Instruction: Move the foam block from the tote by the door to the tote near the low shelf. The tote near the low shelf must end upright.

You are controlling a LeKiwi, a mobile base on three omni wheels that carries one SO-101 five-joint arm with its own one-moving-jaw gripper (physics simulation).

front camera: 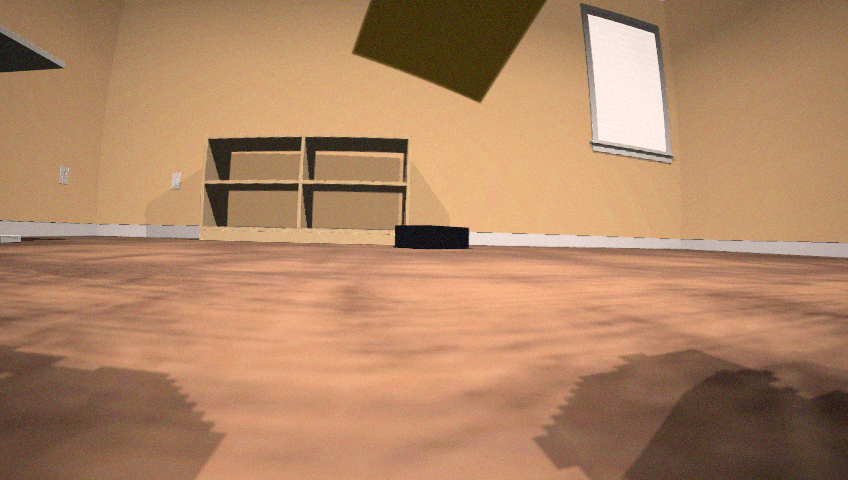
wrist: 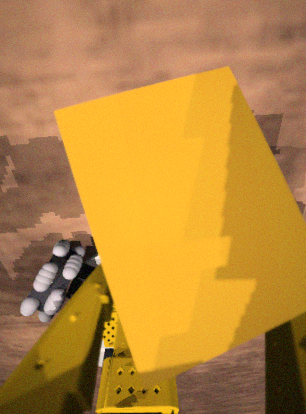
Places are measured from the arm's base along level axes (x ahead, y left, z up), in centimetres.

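Where they show: end effector, tool point: point(wrist: 122, 267).
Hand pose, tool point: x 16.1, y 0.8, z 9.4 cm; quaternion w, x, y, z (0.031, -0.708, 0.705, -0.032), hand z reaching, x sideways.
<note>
Each offset is from my tool point to the top centre of the thing. Level surfaces: height alone.
The yellow foam block @[dx +0.5, dy -1.7, dz +3.5 cm] point(front camera: 446, 41) point(wrist: 165, 215) is held in my gripper. In the wrist view it fills the middle, its face tilted; in the front camera its dark underside hangs at the top. My gripper point(wrist: 187, 345) is shut on the block, with one jaw at the lower left and the other at the lower right; the tips are hidden by the block. A black tote @[dx +159.0, dy -7.5, dz -8.4 cm] point(front camera: 432, 236) stands upright on the floor at the right end of the low shelf @[dz +14.8 cm] point(front camera: 303, 182). Its inside is not visible. The tote by the door does not show in these views.
A grey table top @[dz +51.1 cm] point(front camera: 26, 53) juts in at the upper left of the front camera. A window point(front camera: 627, 83) is on the back wall to the right. A white baseboard point(front camera: 571, 239) runs along the wall. A wheel point(wrist: 52, 280) of my base shows in the wrist view.
</note>
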